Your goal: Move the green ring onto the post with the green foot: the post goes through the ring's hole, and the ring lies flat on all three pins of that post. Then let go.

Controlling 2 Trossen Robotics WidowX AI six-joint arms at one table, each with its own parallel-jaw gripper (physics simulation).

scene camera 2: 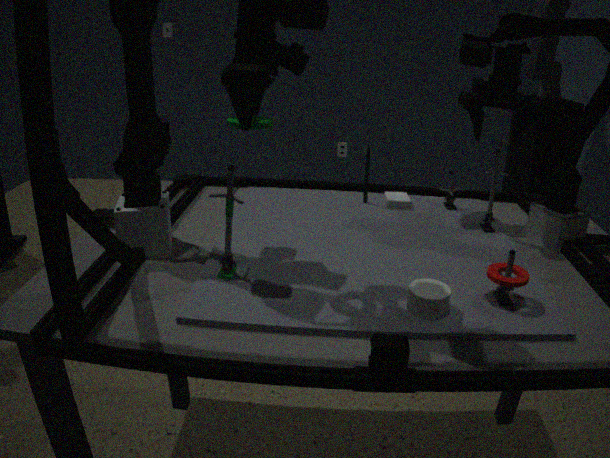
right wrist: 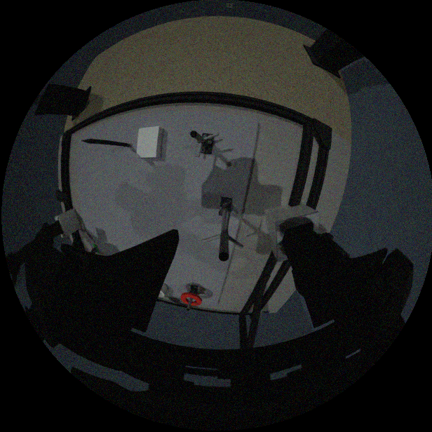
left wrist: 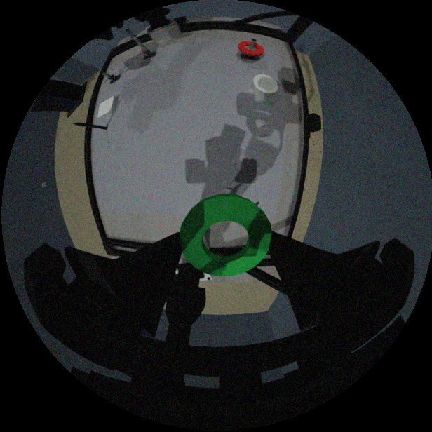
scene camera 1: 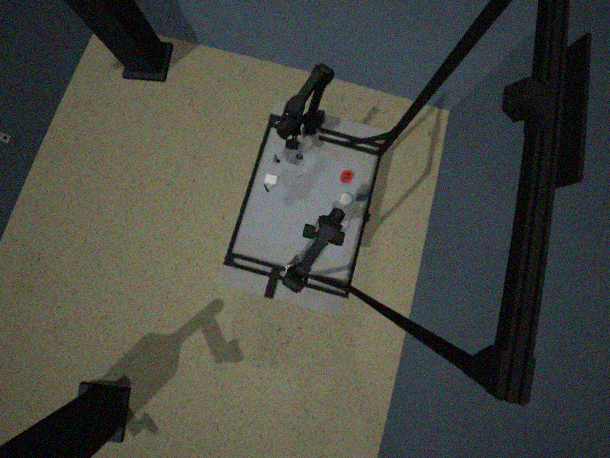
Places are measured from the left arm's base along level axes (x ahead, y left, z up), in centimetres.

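Pixels of known places: left gripper, fingertip midpoint: (scene camera 2: 249,125); right gripper, fingertip midpoint: (scene camera 2: 496,143) (scene camera 1: 294,140); left arm's base, link origin: (scene camera 2: 142,201); right arm's base, link origin: (scene camera 2: 560,207) (scene camera 1: 310,129).
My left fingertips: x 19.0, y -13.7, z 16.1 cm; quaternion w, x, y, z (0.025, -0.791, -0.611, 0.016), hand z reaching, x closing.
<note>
Ahead of a thing's pixels: the offset from my left fingertips to its top centre. "pt": to the spot under its first point.
The green ring {dx +0.1, dy +0.0, dz +1.1 cm} (scene camera 2: 265,122) (left wrist: 226,207) is held level between the fingertips of my left gripper (scene camera 2: 246,126) (left wrist: 225,237), which is shut on it, high above the table. The post with the green foot {pt dx -3.7, dy -2.9, dz -15.3 cm} (scene camera 2: 228,225) stands upright on the table; its side pins show near the top. In scene camera 2 the ring appears above and slightly right of the post's tip, apart from it. The post is hidden in scene camera 1. The ring's hole shows open in the left wrist view. My right gripper (right wrist: 232,236) is open and empty, above another post.
A red ring {dx +38.5, dy -18.7, dz -19.5 cm} (scene camera 1: 342,176) (scene camera 2: 495,280) sits on a short post. A white cup {dx +24.6, dy -18.1, dz -21.1 cm} (scene camera 1: 346,198) (scene camera 2: 429,305) stands near it. A tall post {pt dx +52.6, dy +9.3, dz -16.7 cm} (scene camera 2: 492,195) (right wrist: 224,230), a small post (right wrist: 206,144), a white box {dx +38.0, dy +27.4, dz -22.6 cm} (scene camera 2: 398,200) (right wrist: 148,142) and a thin black rod {dx +30.7, dy +29.5, dz -10.6 cm} (scene camera 2: 367,175) stand farther back.
</note>
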